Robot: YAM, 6 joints.
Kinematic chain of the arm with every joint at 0, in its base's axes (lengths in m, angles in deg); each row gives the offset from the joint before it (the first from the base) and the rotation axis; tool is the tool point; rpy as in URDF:
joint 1: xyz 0 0 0.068 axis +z
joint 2: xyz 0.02 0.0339 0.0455 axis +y
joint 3: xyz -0.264 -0.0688 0 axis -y
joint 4: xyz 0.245 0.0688 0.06 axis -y
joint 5: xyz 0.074 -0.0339 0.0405 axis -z
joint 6: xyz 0.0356 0 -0.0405 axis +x
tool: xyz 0 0 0 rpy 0 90 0
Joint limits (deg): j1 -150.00..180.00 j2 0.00..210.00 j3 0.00..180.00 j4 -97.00..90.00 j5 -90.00..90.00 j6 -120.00..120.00
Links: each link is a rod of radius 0.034 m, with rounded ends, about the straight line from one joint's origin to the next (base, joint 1, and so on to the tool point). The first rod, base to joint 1, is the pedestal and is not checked.
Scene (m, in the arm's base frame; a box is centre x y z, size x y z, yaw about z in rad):
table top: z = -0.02
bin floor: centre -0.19 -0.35 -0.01 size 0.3 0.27 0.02 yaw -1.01
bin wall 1: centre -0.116 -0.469 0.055 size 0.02 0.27 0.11 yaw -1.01
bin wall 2: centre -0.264 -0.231 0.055 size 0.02 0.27 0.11 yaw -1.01
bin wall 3: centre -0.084 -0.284 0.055 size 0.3 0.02 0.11 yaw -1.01
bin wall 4: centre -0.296 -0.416 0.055 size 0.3 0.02 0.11 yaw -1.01
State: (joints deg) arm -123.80 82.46 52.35 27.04 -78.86 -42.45
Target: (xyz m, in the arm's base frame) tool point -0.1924 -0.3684 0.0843
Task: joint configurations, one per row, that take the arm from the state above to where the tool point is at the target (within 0.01 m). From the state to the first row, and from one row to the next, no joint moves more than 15 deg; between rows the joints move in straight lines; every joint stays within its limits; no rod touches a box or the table.
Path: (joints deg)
1: -123.28 97.34 56.38 27.02 -76.50 -42.45
2: -122.76 112.23 60.42 26.99 -74.15 -42.45
3: -122.24 127.11 64.45 26.97 -71.79 -42.45

